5 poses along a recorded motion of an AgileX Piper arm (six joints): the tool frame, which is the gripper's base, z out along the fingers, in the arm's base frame.
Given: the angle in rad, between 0 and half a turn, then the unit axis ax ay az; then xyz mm.
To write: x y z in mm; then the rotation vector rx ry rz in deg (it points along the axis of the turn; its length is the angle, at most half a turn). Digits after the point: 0 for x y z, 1 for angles.
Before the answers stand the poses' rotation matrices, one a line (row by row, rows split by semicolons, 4 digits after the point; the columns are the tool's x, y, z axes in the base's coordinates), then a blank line. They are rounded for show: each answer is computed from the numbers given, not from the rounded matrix.
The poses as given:
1.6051 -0.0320 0.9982 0.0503 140 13 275
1.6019 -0.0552 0.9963 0.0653 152 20 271
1.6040 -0.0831 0.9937 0.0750 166 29 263
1.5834 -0.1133 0.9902 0.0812 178 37 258
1.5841 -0.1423 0.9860 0.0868 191 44 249
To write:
-0.0332 -0.0833 0.9960; 0.0172 0.9963 0.0839; -0.9993 0.0200 -0.0317
-0.0280 -0.1220 0.9921; 0.0086 0.9925 0.1223; -0.9996 0.0119 -0.0267
-0.0261 -0.1603 0.9867; -0.0104 0.9871 0.1601; -0.9996 -0.0061 -0.0274
0.0004 -0.1948 0.9808; -0.0324 0.9803 0.1947; -0.9995 -0.0319 -0.0059
0.0072 -0.2290 0.9734; -0.0554 0.9718 0.2290; -0.9984 -0.0556 -0.0057

140 13 275 -2.9 91.8 4.6
152 20 271 -5.1 91.4 6.0
166 29 263 -7.6 91.3 6.9
178 37 258 -10.3 89.8 7.4
191 44 249 -12.9 89.5 7.9

